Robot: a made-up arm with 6 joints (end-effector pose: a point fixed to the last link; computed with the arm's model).
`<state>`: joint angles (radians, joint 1 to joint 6).
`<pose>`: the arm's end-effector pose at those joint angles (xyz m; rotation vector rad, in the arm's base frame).
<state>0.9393 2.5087 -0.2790 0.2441 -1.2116 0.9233</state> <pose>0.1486 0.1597 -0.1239 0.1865 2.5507 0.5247</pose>
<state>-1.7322 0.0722 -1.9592 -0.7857 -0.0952 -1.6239</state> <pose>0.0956 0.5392 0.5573 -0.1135 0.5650 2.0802</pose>
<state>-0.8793 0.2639 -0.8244 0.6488 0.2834 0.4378</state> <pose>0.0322 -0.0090 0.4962 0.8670 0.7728 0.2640</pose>
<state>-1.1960 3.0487 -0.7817 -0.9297 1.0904 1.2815</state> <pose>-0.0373 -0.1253 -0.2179 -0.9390 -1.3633 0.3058</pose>
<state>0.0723 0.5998 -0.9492 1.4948 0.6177 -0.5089</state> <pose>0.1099 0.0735 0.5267 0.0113 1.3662 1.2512</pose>
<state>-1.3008 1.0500 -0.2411 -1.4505 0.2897 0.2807</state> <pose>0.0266 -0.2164 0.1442 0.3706 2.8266 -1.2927</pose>
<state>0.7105 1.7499 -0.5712 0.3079 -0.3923 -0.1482</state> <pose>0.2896 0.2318 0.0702 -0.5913 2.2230 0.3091</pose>
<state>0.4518 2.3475 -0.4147 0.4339 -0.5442 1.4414</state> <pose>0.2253 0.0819 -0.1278 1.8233 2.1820 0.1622</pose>
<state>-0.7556 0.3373 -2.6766 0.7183 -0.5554 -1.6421</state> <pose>-0.5217 0.4374 0.4744 0.4970 -1.3331 -1.2553</pose>
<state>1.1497 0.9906 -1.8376 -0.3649 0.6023 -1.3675</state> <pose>0.0728 0.1065 0.7287 -1.1779 0.3731 -0.5786</pose>
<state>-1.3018 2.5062 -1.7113 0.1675 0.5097 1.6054</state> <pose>0.1721 -0.5898 -0.0385 2.7971 0.1437 0.2247</pose>
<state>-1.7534 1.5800 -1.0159 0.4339 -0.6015 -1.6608</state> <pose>-0.1113 -0.4538 0.3202 -0.7273 -1.9393 2.2342</pose>
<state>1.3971 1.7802 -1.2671 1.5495 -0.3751 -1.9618</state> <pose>0.1320 0.5113 0.2675 -1.3876 1.3951 0.2729</pose>
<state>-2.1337 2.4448 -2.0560 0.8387 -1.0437 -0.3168</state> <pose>-0.4307 -0.5459 0.2535 1.4117 -0.2434 -2.0206</pose>
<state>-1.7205 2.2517 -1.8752 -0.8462 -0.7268 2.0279</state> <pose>-0.0445 -0.6739 0.2886 1.2656 0.4988 0.0144</pose>
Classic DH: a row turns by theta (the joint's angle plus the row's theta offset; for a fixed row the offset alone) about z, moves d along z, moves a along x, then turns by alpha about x. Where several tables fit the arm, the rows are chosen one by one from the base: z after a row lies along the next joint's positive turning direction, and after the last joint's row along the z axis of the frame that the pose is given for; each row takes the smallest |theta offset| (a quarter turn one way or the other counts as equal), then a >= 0, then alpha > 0; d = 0 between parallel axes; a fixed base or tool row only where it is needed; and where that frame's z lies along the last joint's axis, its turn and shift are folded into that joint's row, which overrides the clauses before.
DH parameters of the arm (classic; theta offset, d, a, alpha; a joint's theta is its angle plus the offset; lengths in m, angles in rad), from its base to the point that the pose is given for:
joint 1: 0 0.093 0 -1.5708
joint 2: 0.1358 0 -0.3472 0
joint 3: 1.3478 0 -0.0294 1.5708
joint 4: 0 0.3298 0 -1.5708
joint 5: 0 0 -0.0001 1.5708
joint 6: 0 0.1134 0 0

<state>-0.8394 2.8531 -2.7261 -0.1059 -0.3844 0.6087</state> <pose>0.5247 -0.5779 0.2002 0.7428 0.9836 -0.2620</pose>
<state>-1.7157 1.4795 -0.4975 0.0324 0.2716 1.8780</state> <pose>-0.0408 -0.2866 0.0968 2.6600 -0.6531 0.0661</pose>
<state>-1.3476 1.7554 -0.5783 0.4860 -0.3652 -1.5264</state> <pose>0.0631 -0.3638 0.0665 0.4830 2.7219 -1.1848</pose>
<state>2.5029 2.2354 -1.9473 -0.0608 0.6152 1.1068</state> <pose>-0.5243 0.3943 0.2154 1.8456 -2.1217 -1.1018</pose>
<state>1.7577 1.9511 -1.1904 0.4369 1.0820 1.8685</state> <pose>-0.1220 0.4172 0.1081 -0.4948 -2.7630 0.3751</pose>
